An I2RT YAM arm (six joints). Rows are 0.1 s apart.
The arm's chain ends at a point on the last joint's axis. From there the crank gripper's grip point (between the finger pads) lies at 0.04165 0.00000 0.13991 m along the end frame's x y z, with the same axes.
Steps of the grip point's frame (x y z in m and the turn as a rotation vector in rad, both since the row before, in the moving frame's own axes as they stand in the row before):
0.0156, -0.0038, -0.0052, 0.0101, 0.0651, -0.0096
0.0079, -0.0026, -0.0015, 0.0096, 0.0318, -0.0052
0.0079, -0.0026, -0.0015, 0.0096, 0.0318, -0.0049
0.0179, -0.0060, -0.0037, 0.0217, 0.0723, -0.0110
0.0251, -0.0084, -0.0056, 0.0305, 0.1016, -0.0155
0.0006, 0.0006, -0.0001, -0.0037, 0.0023, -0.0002
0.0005, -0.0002, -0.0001, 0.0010, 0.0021, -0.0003
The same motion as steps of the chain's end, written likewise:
0.0066, -0.0020, -0.0022, 0.0101, 0.0651, -0.0096
0.0035, -0.0010, -0.0001, 0.0096, 0.0318, -0.0052
0.0035, -0.0010, -0.0001, 0.0096, 0.0318, -0.0049
0.0079, -0.0025, -0.0003, 0.0217, 0.0723, -0.0110
0.0112, -0.0035, -0.0006, 0.0305, 0.1016, -0.0155
0.0003, 0.0001, 0.0000, -0.0037, 0.0023, -0.0002
0.0002, 0.0000, 0.0000, 0.0010, 0.0021, -0.0003

